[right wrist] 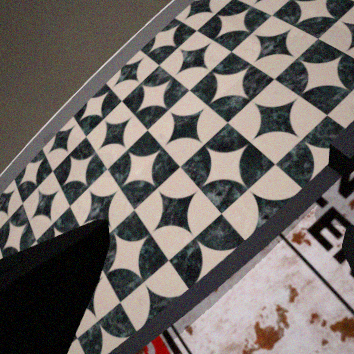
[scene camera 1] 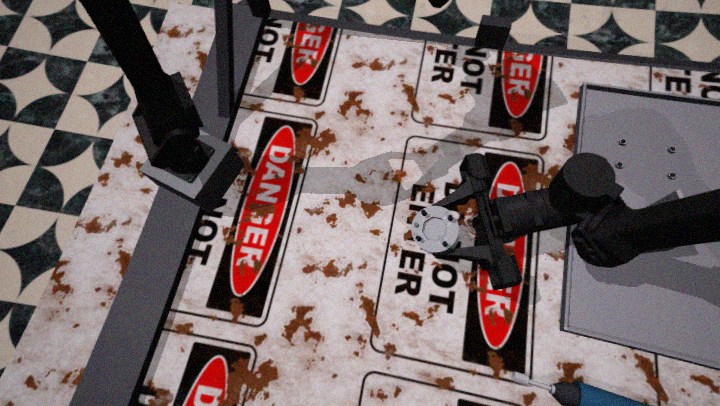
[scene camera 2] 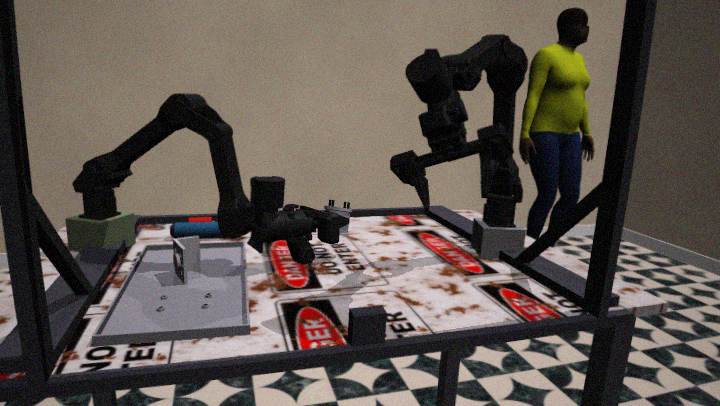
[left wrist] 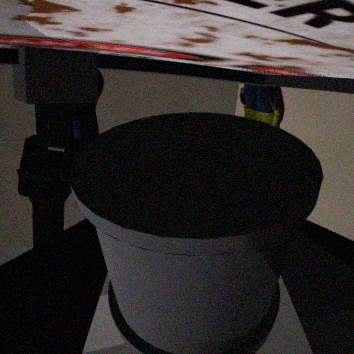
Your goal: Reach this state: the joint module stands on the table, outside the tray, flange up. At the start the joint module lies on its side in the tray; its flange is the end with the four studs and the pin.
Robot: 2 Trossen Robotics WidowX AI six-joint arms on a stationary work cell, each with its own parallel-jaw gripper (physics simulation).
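Frame: origin at the left arm's base, x ahead, y left, z up, level; centimetres.
Seen in the pictures: left gripper, fingertip midpoint: [scene camera 1: 427, 233] [scene camera 2: 341, 219] [left wrist: 191, 220]; right gripper, fingertip midpoint: [right wrist: 228, 235] [scene camera 2: 455, 202]; left arm's base, link origin: [scene camera 2: 100, 215]; right arm's base, link origin: [scene camera 1: 186, 157] [scene camera 2: 498, 223].
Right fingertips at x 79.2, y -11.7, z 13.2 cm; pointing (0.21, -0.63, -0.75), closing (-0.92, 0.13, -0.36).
Note:
Pixels of each thing's top centre, then the offset from my right fingertips to it. "pt": a spot on its surface instead.
- joint module, top centre: [left wrist: 181, 336] [scene camera 1: 440, 221] [scene camera 2: 337, 198] dx -27.5, dy +27.4, dz -7.5 cm
- grey tray, top centre: [scene camera 1: 651, 208] [scene camera 2: 187, 276] dx -47.9, dy +0.4, dz -19.1 cm
- upright bracket, top centre: [scene camera 1: 673, 215] [scene camera 2: 189, 242] dx -49.2, dy +3.4, dz -13.3 cm
- blue-handled screwdriver, surface spot: [scene camera 1: 600, 395] pt dx -56.1, dy +28.4, dz -16.9 cm
- dark block, top centre: [scene camera 2: 367, 309] [scene camera 1: 496, 21] dx -10.5, dy -9.1, dz -15.0 cm
The joint module [scene camera 1: 435, 228] [scene camera 2: 344, 212] [left wrist: 192, 295] is a light grey cylinder, upright with its studded flange up. It is outside the tray, over the table to the tray's left in scene camera 1. My left gripper [scene camera 1: 441, 230] [scene camera 2: 336, 222] [left wrist: 191, 220] is shut on its sides, low over the table. Its lower end is hidden in both scene views, so I cannot tell whether it touches the table. The left wrist view shows its body and dark round end. My right gripper [scene camera 2: 453, 196] [right wrist: 228, 235] is open and empty, away from the module.
The grey tray [scene camera 1: 605, 116] [scene camera 2: 176, 336] holds an upright bracket [scene camera 2: 189, 259] and several small nuts [scene camera 1: 671, 149] [scene camera 2: 208, 295]. A blue-handled screwdriver [scene camera 1: 600, 395] [scene camera 2: 199, 229] lies beyond the tray in scene camera 2. A dark block [scene camera 1: 493, 31] [scene camera 2: 367, 325] stands at the frame's edge.

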